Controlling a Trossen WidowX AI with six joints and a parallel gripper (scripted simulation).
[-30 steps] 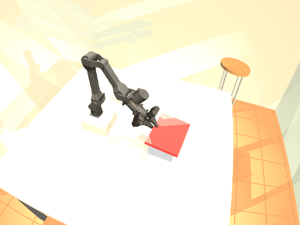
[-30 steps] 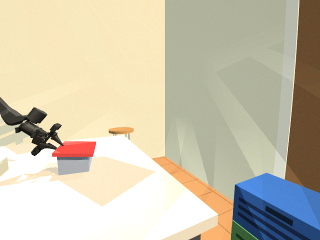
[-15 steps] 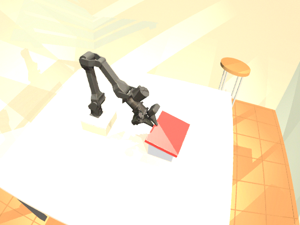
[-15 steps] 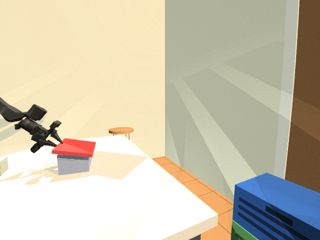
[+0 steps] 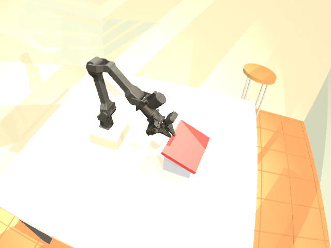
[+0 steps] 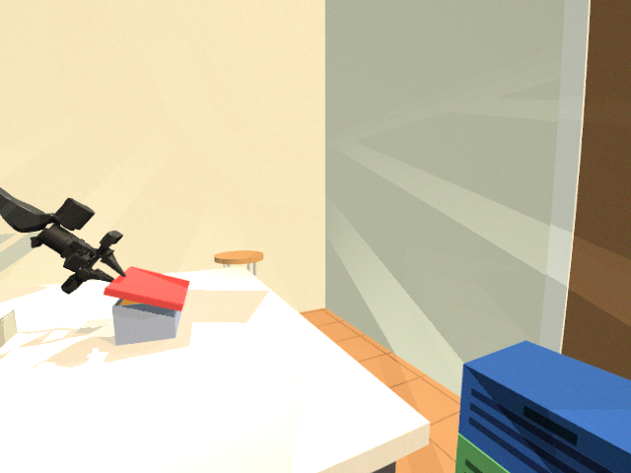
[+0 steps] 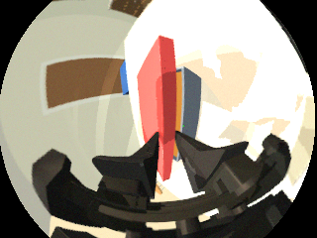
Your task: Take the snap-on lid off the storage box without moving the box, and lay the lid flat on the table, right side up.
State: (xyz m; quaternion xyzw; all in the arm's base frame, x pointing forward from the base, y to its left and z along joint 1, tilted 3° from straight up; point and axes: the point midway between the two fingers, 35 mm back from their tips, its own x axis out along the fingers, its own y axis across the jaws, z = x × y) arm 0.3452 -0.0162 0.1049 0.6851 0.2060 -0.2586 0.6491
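My gripper tip is now 80 mm short of the red lid, 20 mm above it and 10 mm to the left of it. The rest, counted from my gripper tip: storage box 90 mm below, 70 mm ahead.
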